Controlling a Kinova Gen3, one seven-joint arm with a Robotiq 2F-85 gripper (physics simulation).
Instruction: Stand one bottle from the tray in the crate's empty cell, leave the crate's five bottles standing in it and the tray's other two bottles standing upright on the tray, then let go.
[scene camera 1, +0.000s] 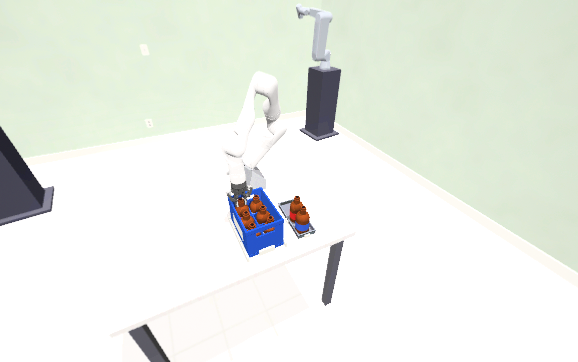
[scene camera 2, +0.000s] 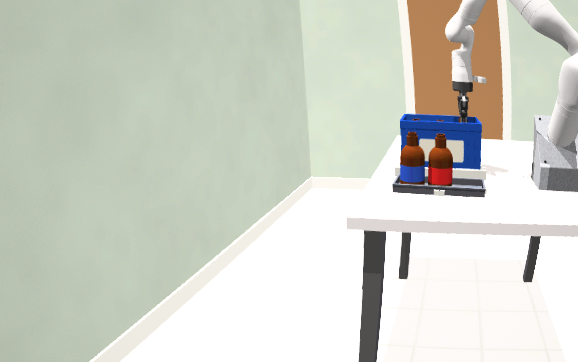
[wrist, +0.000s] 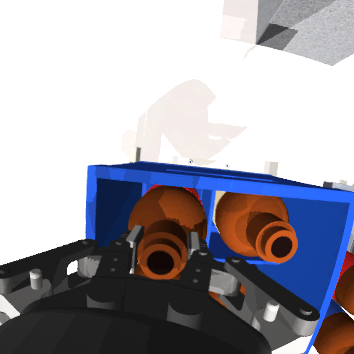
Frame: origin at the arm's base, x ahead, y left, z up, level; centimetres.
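Seen in the pictures: gripper, fingertip midpoint: (scene camera 1: 241, 205) (wrist: 164, 239); arm's base, origin of the base link: (scene camera 1: 247, 164) (scene camera 2: 560, 134).
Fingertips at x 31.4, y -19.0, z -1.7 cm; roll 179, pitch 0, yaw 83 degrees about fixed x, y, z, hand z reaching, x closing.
Observation:
Pixels of each thing's top centre, then the offset from my fingertips to it. "pt": a spot on its surface instead.
- brown bottle with a red label, middle of its top: (wrist: 160, 261) (scene camera 1: 240, 199) dx -0.1, dy +0.0, dz +3.8 cm
- blue crate, middle of its top: (scene camera 2: 441, 118) (scene camera 1: 254, 207) dx +8.6, dy +3.2, dz +3.3 cm
- brown bottle, middle of its top: (wrist: 281, 246) (scene camera 1: 256, 196) dx +0.0, dy +8.6, dz +2.1 cm
- red-labelled bottle, middle of its top: (scene camera 2: 440, 134) (scene camera 1: 297, 196) dx +11.5, dy +26.7, dz +1.8 cm
- blue-labelled bottle, middle of its top: (scene camera 2: 412, 132) (scene camera 1: 303, 207) dx +19.8, dy +24.7, dz +1.8 cm
- grey tray, surface spot: (scene camera 2: 470, 192) pt dx +3.0, dy +32.9, dz -12.9 cm
My gripper (scene camera 1: 241, 199) (scene camera 2: 464, 119) (wrist: 164, 239) is shut on the neck of a brown bottle with a red label (scene camera 1: 243, 210) (wrist: 167, 212). That bottle is upright, its body inside a back cell of the blue crate (scene camera 1: 267, 244) (scene camera 2: 473, 146) (wrist: 215, 184); its base is hidden, so whether it touches the crate floor cannot be told. Beside it stands another brown bottle (scene camera 1: 256, 204) (wrist: 242, 220); several more stand toward the crate's front. A red-labelled bottle (scene camera 1: 294, 215) (scene camera 2: 440, 162) and a blue-labelled bottle (scene camera 1: 302, 220) (scene camera 2: 412, 162) stand upright on the grey tray (scene camera 1: 285, 205) (scene camera 2: 470, 192).
The tray lies alongside the crate on the white table (scene camera 1: 200, 295) (scene camera 2: 500, 212). The arm's grey base (scene camera 1: 256, 177) (scene camera 2: 550, 170) (wrist: 310, 35) stands behind the crate. The crate walls rise close around the held bottle. A second arm on a dark pedestal (scene camera 1: 322, 102) stands far back.

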